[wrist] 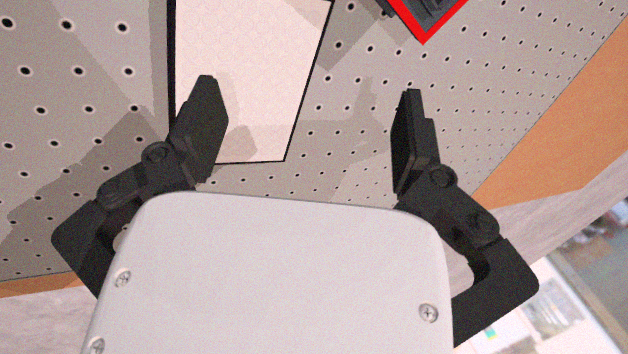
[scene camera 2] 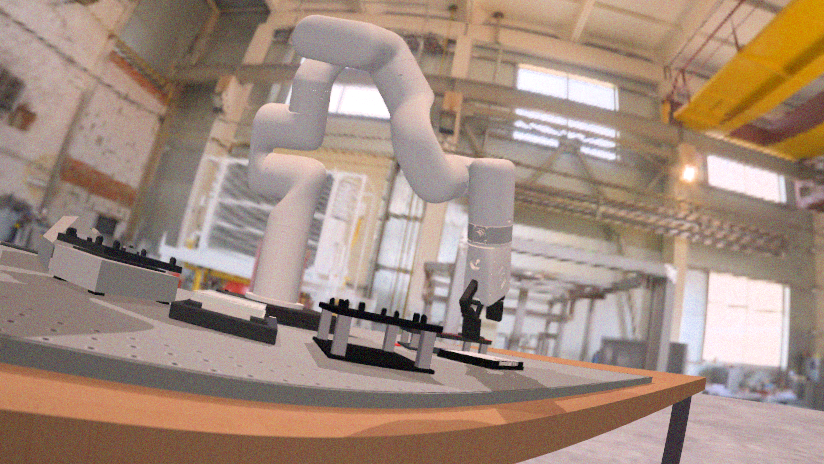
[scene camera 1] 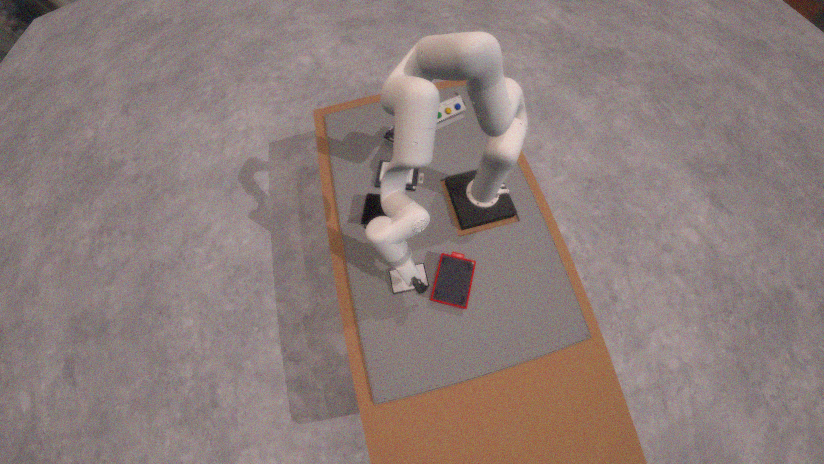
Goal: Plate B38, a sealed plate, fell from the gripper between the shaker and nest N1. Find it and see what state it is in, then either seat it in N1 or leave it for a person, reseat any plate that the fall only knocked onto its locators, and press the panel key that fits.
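Places are measured from the arm's base along level axes (x ahead, y left, z up), in metres.
Pixels of known places: gripper, fingertip midpoint: [wrist: 308, 103] [scene camera 2: 482, 328] [scene camera 1: 416, 280]; arm's base, origin of the base link: [scene camera 2: 273, 303] [scene camera 1: 482, 193].
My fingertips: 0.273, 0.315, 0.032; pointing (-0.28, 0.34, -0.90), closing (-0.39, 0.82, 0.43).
Note:
For each thing: its top centre in the pictures, then the offset to it from my fingertips, as dx, dy, dz. "spot": a spot on its surface instead.
- flat plate, middle of its top: [wrist: 243, 92] [scene camera 2: 481, 355] [scene camera 1: 408, 278] +0.028, -0.015, -0.047
- white plate, middle of its top: [scene camera 2: 233, 298] [scene camera 1: 396, 171] +0.051, -0.429, -0.026
- low black holder, middle of its top: [scene camera 2: 232, 306] [scene camera 1: 397, 173] +0.051, -0.429, -0.037
- grey box, surface spot: [scene camera 2: 135, 284] spot: +0.051, -0.556, -0.041
- red-rimmed dark tray, middle of its top: [scene camera 2: 445, 330] [scene camera 1: 454, 280] -0.123, +0.006, -0.015
- key panel, middle of its top: [scene camera 2: 79, 219] [scene camera 1: 440, 106] -0.151, -0.713, +0.023
A flat plate [scene camera 1: 399, 281] [scene camera 2: 481, 358] [wrist: 250, 65] with a white top and black edge lies level on the pegboard; its name cannot be read. My gripper [scene camera 1: 419, 285] [scene camera 2: 483, 322] [wrist: 308, 103] is open and empty, low over one end of this plate. In the wrist view one finger overlaps the plate, and the other is beyond its edge. Another white plate [scene camera 2: 230, 303] sits in a low black holder [scene camera 2: 219, 323]. A black stand on posts [scene camera 2: 380, 317] has pegs on top. A grey box [scene camera 2: 135, 284] carries a black pegged top. Which is N1 cannot be told.
A red-rimmed dark tray [scene camera 1: 448, 303] [wrist: 423, 38] stands close beside the loose plate. The key panel [scene camera 1: 448, 110] with coloured keys is at the far end, partly hidden by the arm. The arm's black base [scene camera 1: 461, 210] stands towards the right side of the board.

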